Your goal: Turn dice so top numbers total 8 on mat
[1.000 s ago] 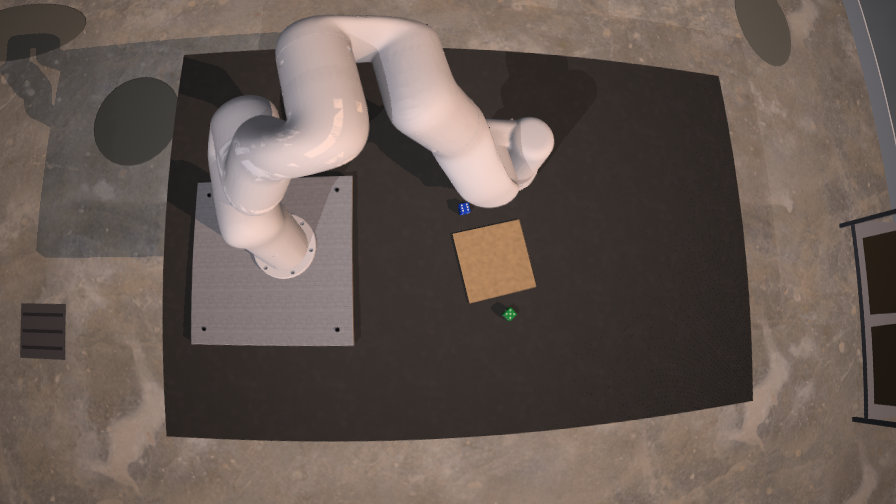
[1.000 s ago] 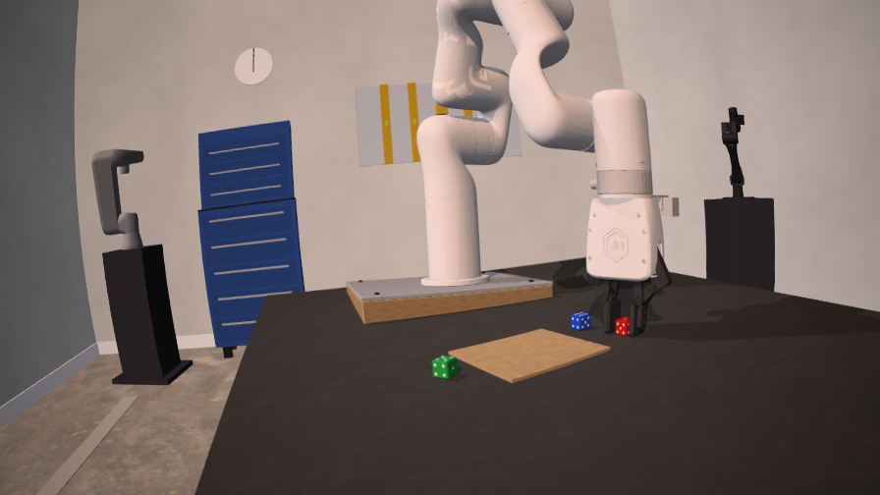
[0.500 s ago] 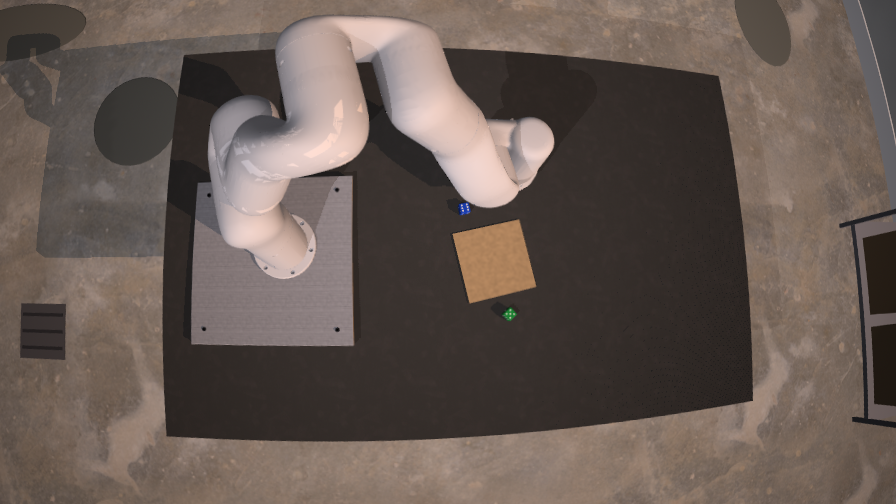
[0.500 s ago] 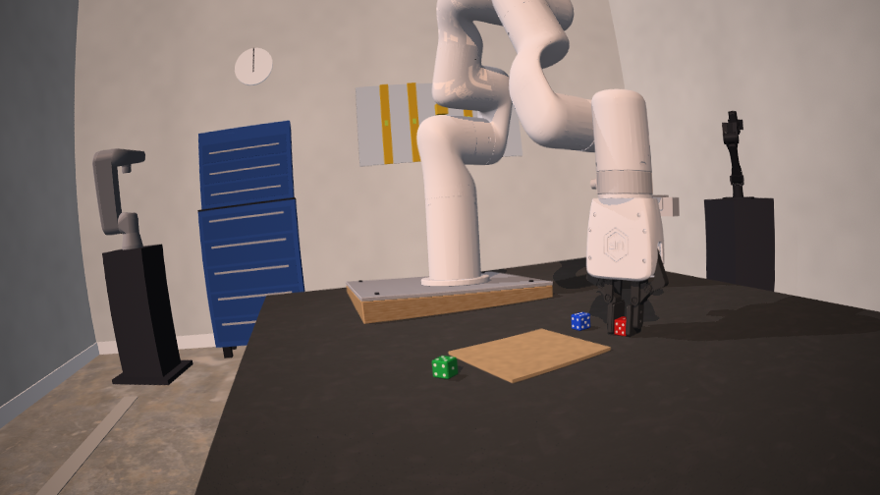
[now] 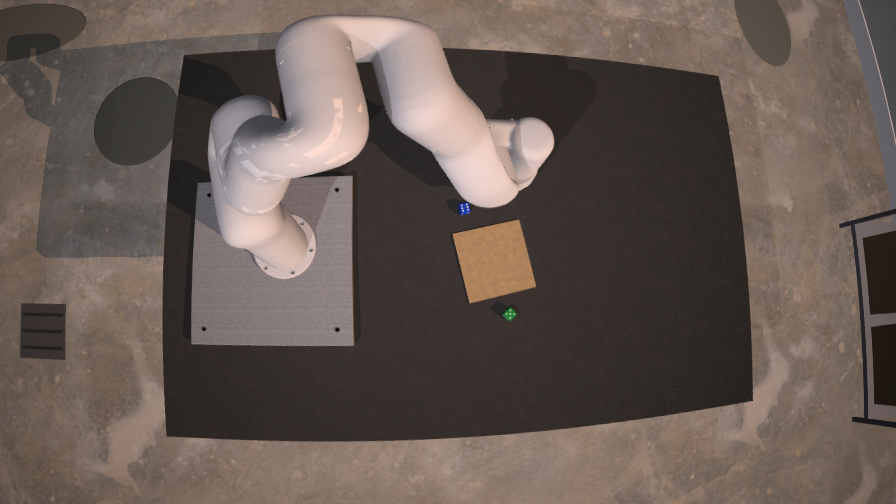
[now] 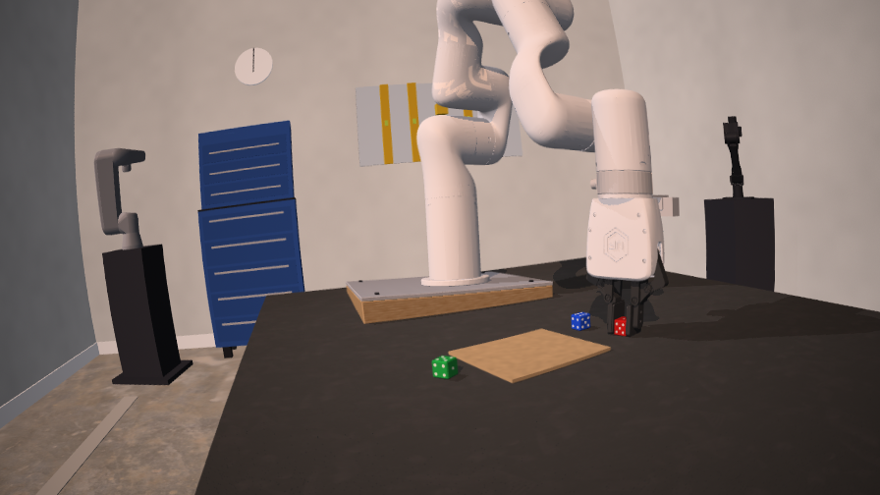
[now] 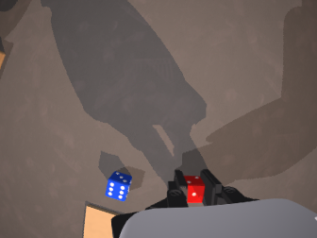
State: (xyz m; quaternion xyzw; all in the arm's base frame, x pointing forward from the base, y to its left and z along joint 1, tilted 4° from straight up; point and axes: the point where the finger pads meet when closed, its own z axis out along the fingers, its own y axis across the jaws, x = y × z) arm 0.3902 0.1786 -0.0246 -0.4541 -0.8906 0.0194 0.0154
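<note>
The tan mat is 20 mm ahead of my hand, 140 mm to the right of it and 20 mm below it. From my hand the other things lie so: green die (60 mm ahead, 240 mm to the right, 10 mm below); then red die (10 mm below); then blue die (60 mm behind, 40 mm to the right, 10 mm below).
</note>
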